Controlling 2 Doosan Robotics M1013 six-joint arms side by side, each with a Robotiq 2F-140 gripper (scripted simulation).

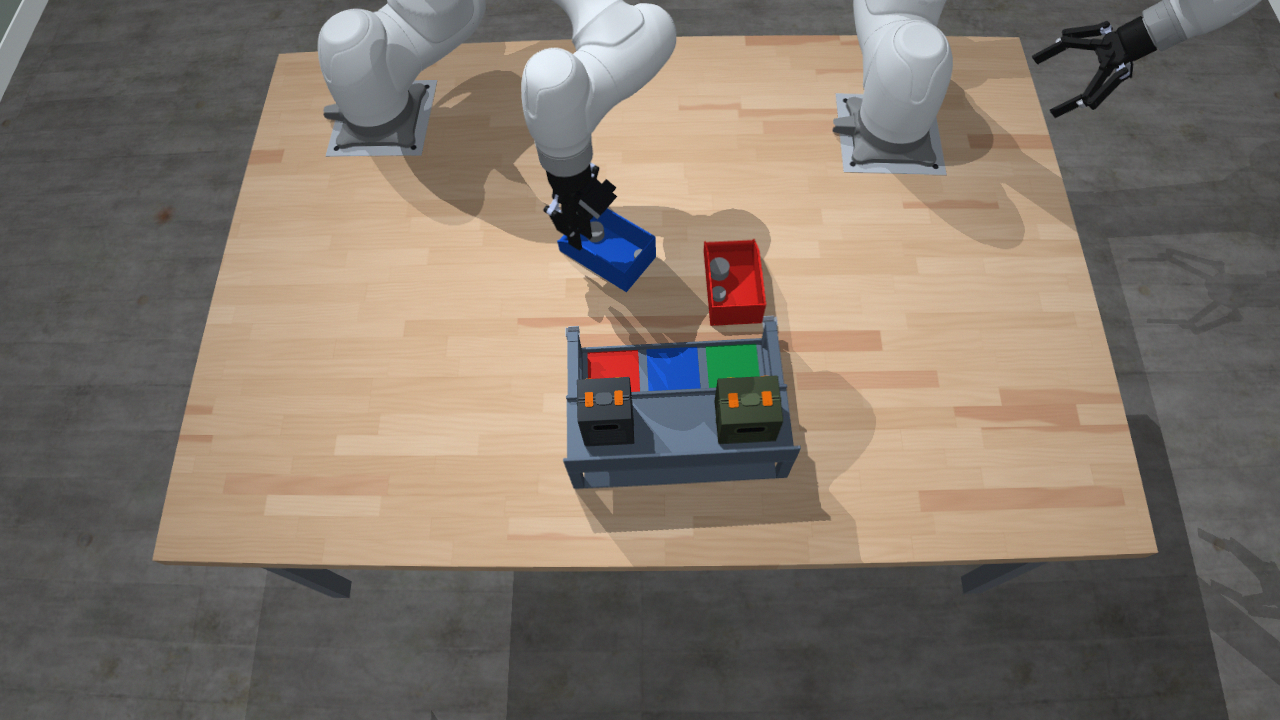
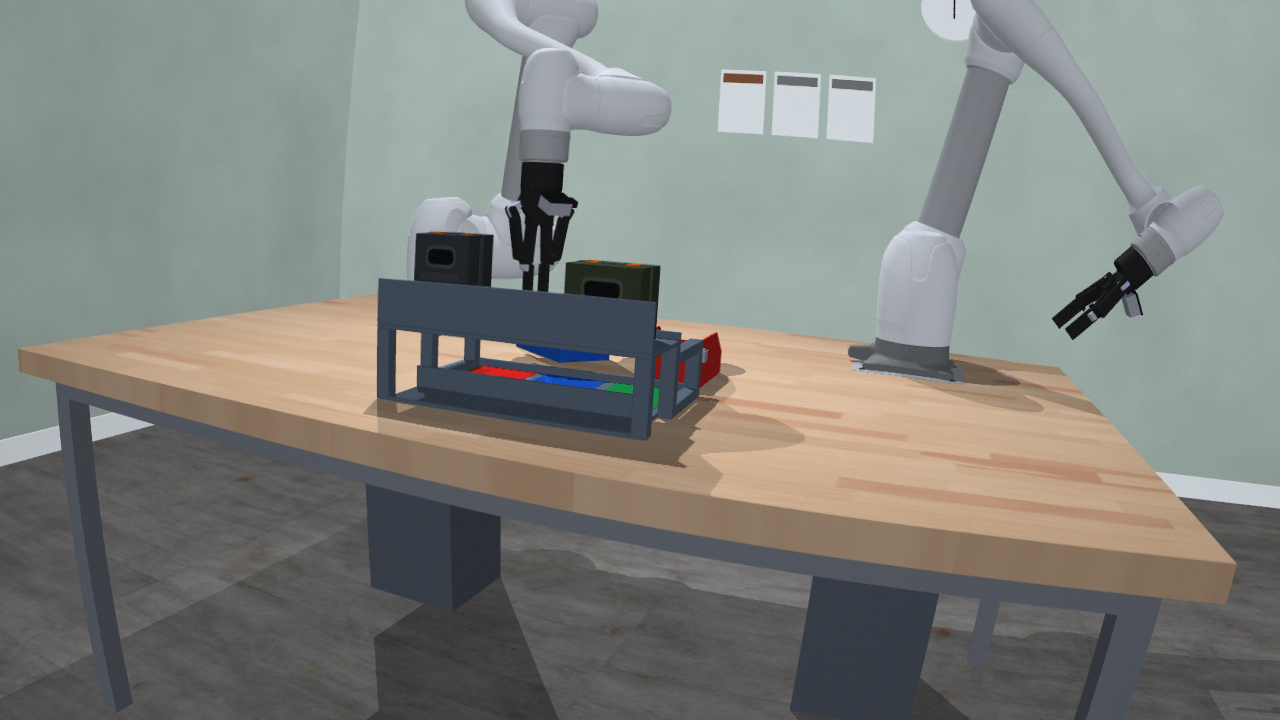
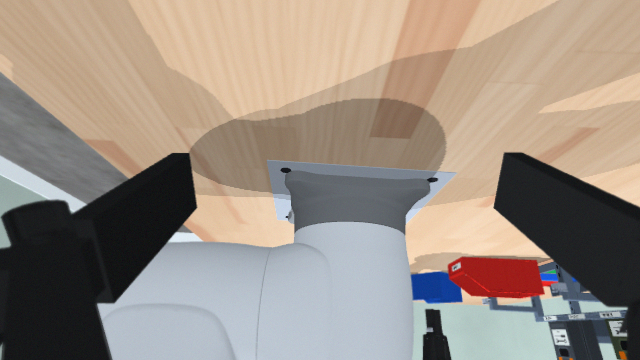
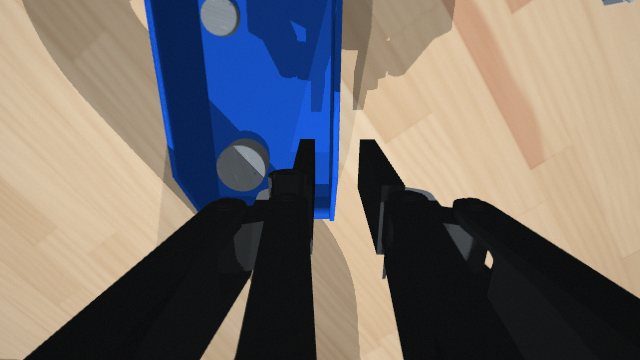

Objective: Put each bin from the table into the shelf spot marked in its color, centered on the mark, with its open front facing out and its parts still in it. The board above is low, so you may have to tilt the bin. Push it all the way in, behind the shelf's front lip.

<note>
In view: my left gripper [image 1: 1043, 86], my right gripper [image 2: 534, 300], a red bin [image 1: 744, 285] and a blue bin [image 1: 622, 238].
The red bin shows as well in image 2 [image 2: 709, 369] and in image 3 [image 3: 507, 278]. The blue bin is seen too in image 2 [image 2: 562, 356], in image 3 [image 3: 434, 285] and in image 4 [image 4: 276, 80]. My left gripper also shows in image 2 [image 2: 1061, 328] and in image 3 [image 3: 344, 181]. Image 4 misses the red bin: it is out of frame.
</note>
